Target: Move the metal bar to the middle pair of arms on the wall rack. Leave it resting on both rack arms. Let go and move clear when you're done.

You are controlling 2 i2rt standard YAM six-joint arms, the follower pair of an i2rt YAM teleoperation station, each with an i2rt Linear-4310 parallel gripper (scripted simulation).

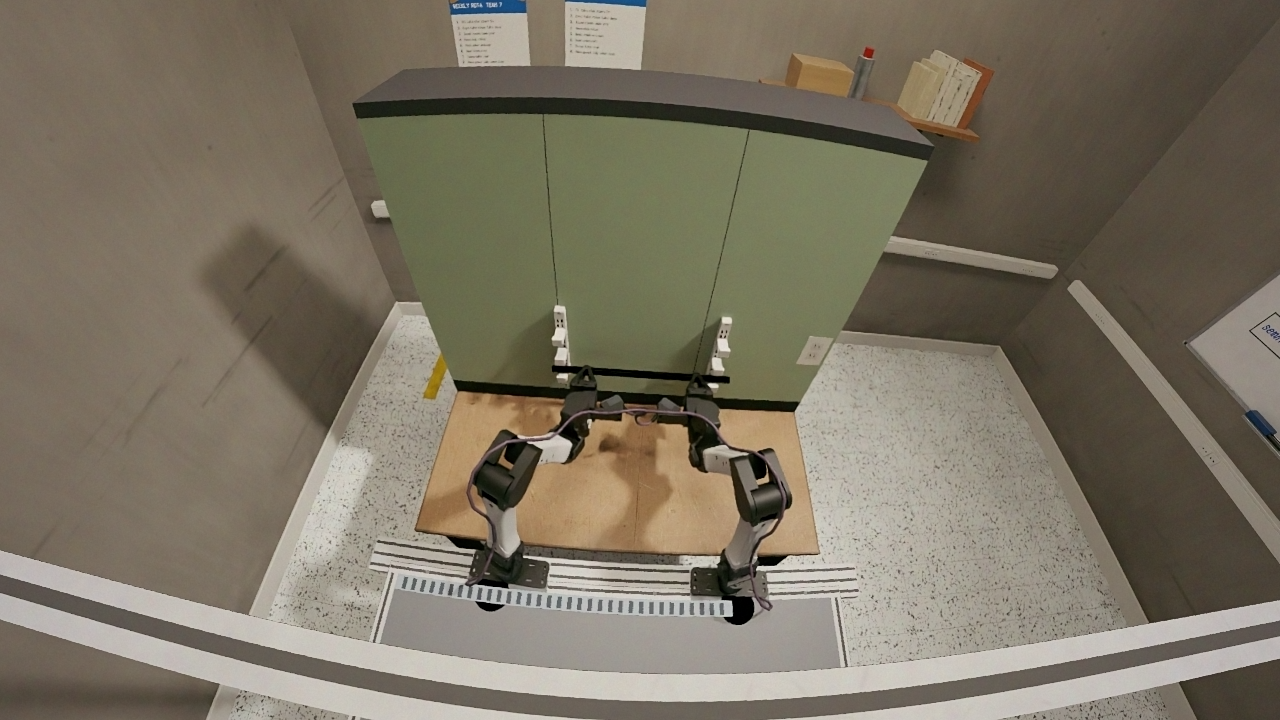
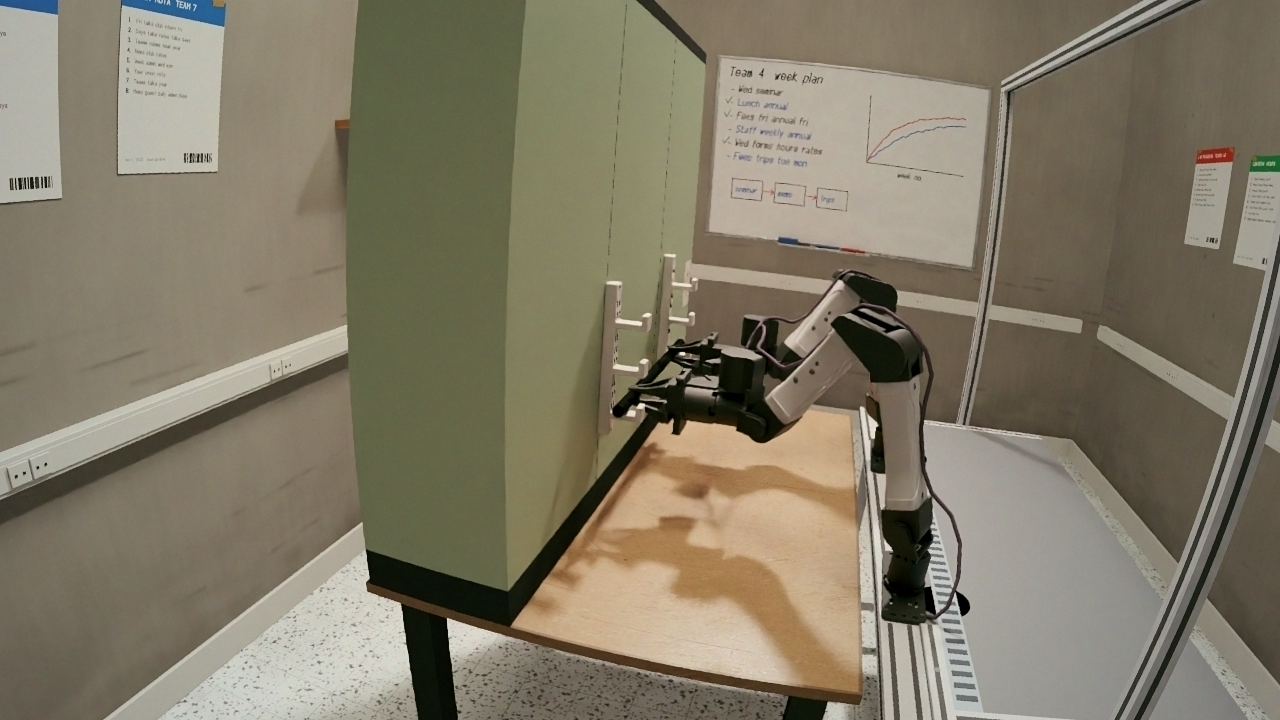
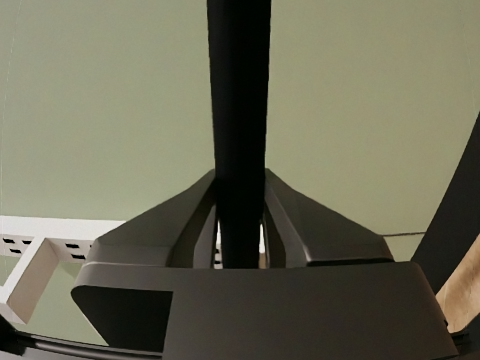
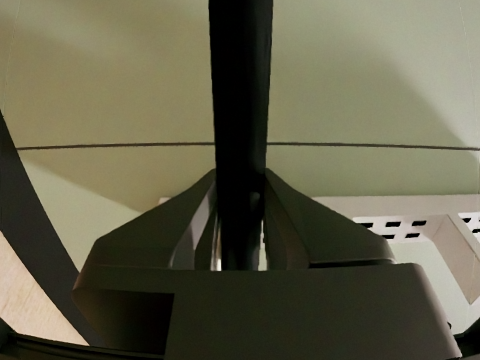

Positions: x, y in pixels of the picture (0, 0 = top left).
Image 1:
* black metal bar: 596, 371
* black base strip: 464, 386
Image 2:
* my left gripper: 628, 393
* my right gripper: 667, 352
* black metal bar: 659, 366
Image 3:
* my left gripper: 240, 180
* black metal bar: 238, 45
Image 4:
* my right gripper: 240, 180
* black metal bar: 241, 45
